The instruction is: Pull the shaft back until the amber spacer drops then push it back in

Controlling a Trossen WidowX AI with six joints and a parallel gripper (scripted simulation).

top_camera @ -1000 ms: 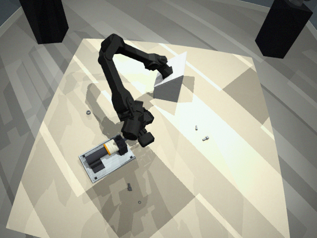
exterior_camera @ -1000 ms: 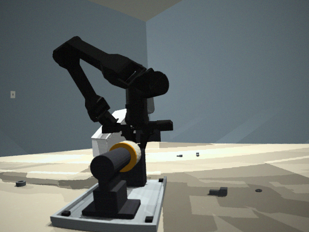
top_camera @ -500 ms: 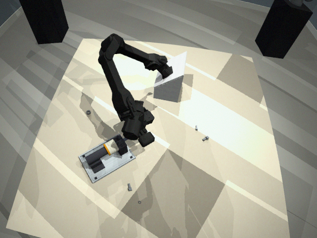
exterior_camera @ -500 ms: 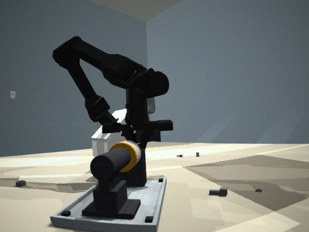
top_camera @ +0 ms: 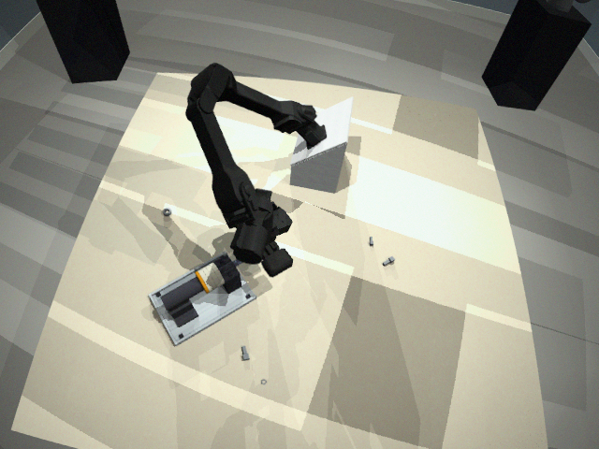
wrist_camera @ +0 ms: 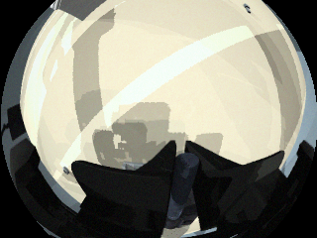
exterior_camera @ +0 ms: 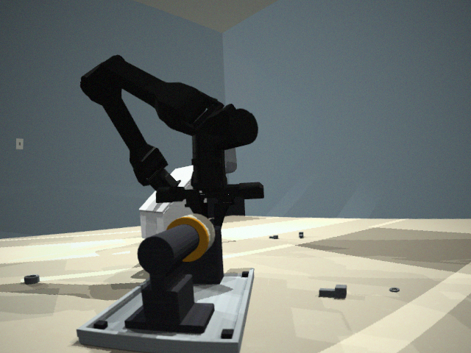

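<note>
Right now my gripper tip is 4 cm short of the grey-blue shaft, 6 cm to the left of it and 3 cm below it. Also, from my gripper tip: nut (16 cm behind, 27 cm to the right, 4 cm below); then cream spacer (7 cm ahead, 11 cm to the right, 3 cm above); then amber spacer (9 cm ahead, 13 cm to the right, 3 cm above).
</note>
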